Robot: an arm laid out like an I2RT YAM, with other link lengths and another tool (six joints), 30 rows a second.
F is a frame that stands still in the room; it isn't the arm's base.
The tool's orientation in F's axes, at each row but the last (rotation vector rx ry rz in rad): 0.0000, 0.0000, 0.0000; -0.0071, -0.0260, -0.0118; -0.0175, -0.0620, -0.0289; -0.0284, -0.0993, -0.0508; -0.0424, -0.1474, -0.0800; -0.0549, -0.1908, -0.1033; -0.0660, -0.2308, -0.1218; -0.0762, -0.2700, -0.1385; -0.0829, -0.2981, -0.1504; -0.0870, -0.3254, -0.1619; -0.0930, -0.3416, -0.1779; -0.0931, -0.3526, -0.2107
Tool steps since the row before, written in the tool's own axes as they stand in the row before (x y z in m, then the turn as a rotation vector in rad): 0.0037, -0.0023, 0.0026, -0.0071, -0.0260, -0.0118; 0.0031, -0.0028, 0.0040, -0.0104, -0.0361, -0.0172; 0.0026, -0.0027, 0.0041, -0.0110, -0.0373, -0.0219; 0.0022, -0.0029, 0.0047, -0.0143, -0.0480, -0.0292; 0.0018, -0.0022, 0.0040, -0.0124, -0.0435, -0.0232; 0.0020, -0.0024, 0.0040, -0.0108, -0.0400, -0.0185; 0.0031, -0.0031, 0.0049, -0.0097, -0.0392, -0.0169; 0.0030, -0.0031, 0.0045, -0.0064, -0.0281, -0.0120; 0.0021, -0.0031, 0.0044, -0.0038, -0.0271, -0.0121; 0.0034, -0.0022, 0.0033, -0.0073, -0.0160, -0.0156; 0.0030, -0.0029, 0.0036, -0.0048, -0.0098, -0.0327; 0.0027, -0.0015, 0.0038, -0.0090, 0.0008, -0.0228
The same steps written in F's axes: 0.0037, -0.0023, 0.0026, -0.0071, -0.0260, -0.0118; 0.0030, -0.0028, 0.0041, -0.0104, -0.0361, -0.0172; 0.0023, -0.0027, 0.0043, -0.0107, -0.0374, -0.0219; 0.0016, -0.0029, 0.0050, -0.0138, -0.0481, -0.0292; 0.0010, -0.0021, 0.0043, -0.0125, -0.0435, -0.0232; 0.0009, -0.0023, 0.0044, -0.0114, -0.0399, -0.0184; 0.0015, -0.0030, 0.0056, -0.0106, -0.0391, -0.0167; 0.0012, -0.0030, 0.0053, -0.0071, -0.0281, -0.0117; 0.0002, -0.0029, 0.0050, -0.0045, -0.0274, -0.0111; 0.0018, -0.0023, 0.0043, -0.0047, -0.0164, -0.0162; 0.0011, -0.0029, 0.0046, 0.0043, -0.0128, -0.0317; 0.0009, -0.0015, 0.0046, -0.0005, -0.0004, -0.0245
